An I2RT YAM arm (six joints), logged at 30 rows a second.
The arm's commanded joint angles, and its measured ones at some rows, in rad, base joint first. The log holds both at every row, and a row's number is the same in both.
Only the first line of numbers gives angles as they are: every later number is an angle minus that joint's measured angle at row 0.
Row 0, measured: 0.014 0.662 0.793 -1.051 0.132 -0.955
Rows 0 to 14, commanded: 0.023 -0.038 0.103 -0.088 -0.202 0.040; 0.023 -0.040 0.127 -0.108 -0.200 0.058; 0.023 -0.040 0.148 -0.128 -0.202 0.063; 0.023 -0.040 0.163 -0.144 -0.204 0.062; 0.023 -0.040 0.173 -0.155 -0.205 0.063; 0.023 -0.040 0.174 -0.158 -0.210 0.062; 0.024 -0.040 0.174 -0.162 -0.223 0.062; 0.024 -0.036 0.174 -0.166 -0.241 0.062; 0.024 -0.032 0.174 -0.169 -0.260 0.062; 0.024 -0.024 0.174 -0.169 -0.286 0.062; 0.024 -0.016 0.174 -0.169 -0.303 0.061; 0.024 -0.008 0.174 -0.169 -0.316 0.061; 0.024 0.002 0.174 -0.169 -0.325 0.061; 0.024 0.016 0.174 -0.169 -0.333 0.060; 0.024 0.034 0.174 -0.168 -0.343 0.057
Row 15, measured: -0.001 0.000 0.164 -0.147 -0.037 0.019
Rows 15 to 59, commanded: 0.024 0.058 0.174 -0.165 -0.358 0.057; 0.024 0.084 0.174 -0.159 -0.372 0.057; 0.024 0.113 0.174 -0.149 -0.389 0.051; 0.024 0.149 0.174 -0.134 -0.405 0.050; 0.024 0.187 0.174 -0.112 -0.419 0.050; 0.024 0.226 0.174 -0.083 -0.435 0.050; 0.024 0.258 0.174 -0.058 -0.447 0.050; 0.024 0.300 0.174 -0.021 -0.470 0.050; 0.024 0.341 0.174 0.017 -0.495 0.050; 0.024 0.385 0.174 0.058 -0.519 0.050; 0.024 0.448 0.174 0.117 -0.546 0.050; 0.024 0.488 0.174 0.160 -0.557 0.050; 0.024 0.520 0.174 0.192 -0.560 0.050; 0.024 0.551 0.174 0.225 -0.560 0.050; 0.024 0.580 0.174 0.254 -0.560 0.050; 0.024 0.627 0.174 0.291 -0.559 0.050; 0.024 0.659 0.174 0.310 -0.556 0.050; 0.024 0.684 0.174 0.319 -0.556 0.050; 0.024 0.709 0.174 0.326 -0.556 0.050; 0.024 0.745 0.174 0.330 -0.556 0.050; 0.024 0.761 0.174 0.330 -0.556 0.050; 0.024 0.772 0.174 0.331 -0.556 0.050; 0.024 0.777 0.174 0.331 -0.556 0.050; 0.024 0.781 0.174 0.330 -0.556 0.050; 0.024 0.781 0.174 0.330 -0.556 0.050; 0.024 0.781 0.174 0.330 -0.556 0.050; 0.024 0.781 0.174 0.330 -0.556 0.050; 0.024 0.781 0.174 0.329 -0.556 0.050; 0.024 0.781 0.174 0.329 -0.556 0.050; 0.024 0.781 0.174 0.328 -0.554 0.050; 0.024 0.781 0.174 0.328 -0.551 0.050; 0.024 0.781 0.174 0.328 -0.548 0.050; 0.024 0.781 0.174 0.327 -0.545 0.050; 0.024 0.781 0.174 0.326 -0.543 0.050; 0.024 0.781 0.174 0.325 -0.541 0.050; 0.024 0.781 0.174 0.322 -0.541 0.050; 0.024 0.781 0.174 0.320 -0.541 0.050; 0.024 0.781 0.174 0.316 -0.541 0.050; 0.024 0.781 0.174 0.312 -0.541 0.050; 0.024 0.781 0.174 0.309 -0.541 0.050; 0.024 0.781 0.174 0.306 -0.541 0.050; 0.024 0.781 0.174 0.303 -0.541 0.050; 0.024 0.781 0.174 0.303 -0.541 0.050; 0.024 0.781 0.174 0.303 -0.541 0.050; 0.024 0.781 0.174 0.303 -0.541 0.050
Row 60, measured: 0.018 0.777 0.167 0.306 -0.527 0.037
